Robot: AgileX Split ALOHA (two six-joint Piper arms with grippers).
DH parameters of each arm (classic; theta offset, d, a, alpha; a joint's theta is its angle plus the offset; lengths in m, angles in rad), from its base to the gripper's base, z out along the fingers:
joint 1: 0 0.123 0 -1.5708
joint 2: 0.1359 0 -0.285 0
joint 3: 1.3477 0 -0.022 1.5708
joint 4: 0 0.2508 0 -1.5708
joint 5: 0 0 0.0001 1.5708
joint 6: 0 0.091 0 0
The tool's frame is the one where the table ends.
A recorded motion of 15 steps. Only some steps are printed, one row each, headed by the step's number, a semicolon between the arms.
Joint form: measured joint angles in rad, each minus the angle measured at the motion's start. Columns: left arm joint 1, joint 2, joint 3, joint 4, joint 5, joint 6; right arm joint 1, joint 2, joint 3, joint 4, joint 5, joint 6.
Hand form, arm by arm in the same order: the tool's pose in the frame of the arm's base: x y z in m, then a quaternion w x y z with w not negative. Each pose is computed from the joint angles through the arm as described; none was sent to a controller.
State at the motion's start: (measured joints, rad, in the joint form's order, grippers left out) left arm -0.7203 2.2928 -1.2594 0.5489 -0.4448 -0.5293; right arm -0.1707 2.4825 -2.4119 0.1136 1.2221 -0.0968
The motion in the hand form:
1: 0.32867 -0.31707 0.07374 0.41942 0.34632 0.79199 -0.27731; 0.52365 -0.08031 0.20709 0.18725 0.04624 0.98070 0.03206
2: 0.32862 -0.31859 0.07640 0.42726 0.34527 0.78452 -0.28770; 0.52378 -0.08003 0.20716 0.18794 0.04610 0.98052 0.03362
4: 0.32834 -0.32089 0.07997 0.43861 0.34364 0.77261 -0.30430; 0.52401 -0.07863 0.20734 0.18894 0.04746 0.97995 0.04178
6: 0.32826 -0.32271 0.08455 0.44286 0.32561 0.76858 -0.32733; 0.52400 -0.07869 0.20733 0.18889 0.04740 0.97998 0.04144
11: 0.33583 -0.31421 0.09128 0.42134 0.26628 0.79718 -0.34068; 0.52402 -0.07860 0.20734 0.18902 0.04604 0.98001 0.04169
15: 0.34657 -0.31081 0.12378 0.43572 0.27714 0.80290 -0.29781; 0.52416 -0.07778 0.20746 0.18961 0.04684 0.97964 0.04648
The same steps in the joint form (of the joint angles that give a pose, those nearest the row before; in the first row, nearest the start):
1: 0.0000 0.0000 0.0000 -0.0021 -0.0285 0.0000; 0.0000 0.0000 0.0000 0.0014 0.0000 0.0010
2: 0.0000 -0.0010 0.0000 -0.0034 -0.0577 0.0000; 0.0000 0.0000 -0.0001 0.0049 -0.0009 0.0001
4: 0.0000 -0.0010 0.0000 -0.0034 -0.1045 -0.0020; 0.0000 0.0000 0.0001 0.0216 -0.0010 0.0001
6: 0.0000 -0.0043 0.0000 -0.0061 -0.1432 -0.0433; 0.0000 0.0000 0.0001 0.0209 -0.0010 0.0001
11: 0.0220 -0.0264 -0.0005 0.0052 -0.1000 -0.1862; 0.0000 0.0000 0.0000 0.0220 -0.0009 -0.0029
15: 0.0313 -0.0984 -0.0429 0.0439 0.0485 -0.1845; 0.0000 0.0000 0.0000 0.0318 -0.0009 -0.0029

